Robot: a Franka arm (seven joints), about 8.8 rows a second.
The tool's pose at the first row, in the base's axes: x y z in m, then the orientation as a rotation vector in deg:
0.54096 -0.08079 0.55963 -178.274 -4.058 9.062
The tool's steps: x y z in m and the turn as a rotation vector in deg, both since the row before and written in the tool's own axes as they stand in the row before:
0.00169 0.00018 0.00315 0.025 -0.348 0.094
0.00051 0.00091 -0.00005 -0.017 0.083 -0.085
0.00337 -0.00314 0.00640 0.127 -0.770 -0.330
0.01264 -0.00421 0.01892 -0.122 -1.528 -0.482
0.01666 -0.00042 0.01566 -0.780 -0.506 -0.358
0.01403 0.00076 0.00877 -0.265 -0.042 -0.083
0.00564 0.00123 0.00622 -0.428 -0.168 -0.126
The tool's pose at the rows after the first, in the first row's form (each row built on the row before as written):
0.54233 -0.08082 0.55632 -178.236 -3.916 9.605
0.54288 -0.08171 0.55629 -178.251 -4.048 9.474
0.54541 -0.07827 0.54966 -178.044 -4.563 10.662
0.55547 -0.07294 0.52951 -177.997 -5.359 13.029
0.56961 -0.07117 0.51162 -178.684 -6.039 13.829
0.58214 -0.07092 0.50079 -178.933 -6.210 13.900
0.58682 -0.07174 0.49376 179.322 6.475 -14.171

